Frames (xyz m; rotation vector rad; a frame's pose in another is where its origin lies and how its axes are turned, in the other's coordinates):
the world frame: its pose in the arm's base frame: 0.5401 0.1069 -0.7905 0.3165 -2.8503 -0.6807
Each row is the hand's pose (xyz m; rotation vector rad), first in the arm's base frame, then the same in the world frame.
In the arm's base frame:
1: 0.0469 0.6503 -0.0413 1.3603 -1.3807 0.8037
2: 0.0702 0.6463 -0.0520 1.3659 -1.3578 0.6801
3: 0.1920 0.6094 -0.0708 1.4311 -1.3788 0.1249
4: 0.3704 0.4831 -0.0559 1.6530 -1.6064 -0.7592
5: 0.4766 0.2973 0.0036 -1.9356 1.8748 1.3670
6: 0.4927 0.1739 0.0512 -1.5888 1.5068 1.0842
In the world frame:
1: 0.4396 0.9001 -0.3106 1.0559 1.3762 -0.7787
2: 0.4168 0.8879 -0.3084 0.9374 1.4170 -0.7925
3: 0.3067 0.8274 -0.3362 0.4168 1.3814 -0.8769
4: 0.1694 0.6955 -0.4445 -0.2500 0.8514 -1.0770
5: 0.1223 0.5440 -0.6000 -0.4871 -0.0413 -1.3198
6: 0.1443 0.4559 -0.6975 -0.3861 -0.6484 -1.4452

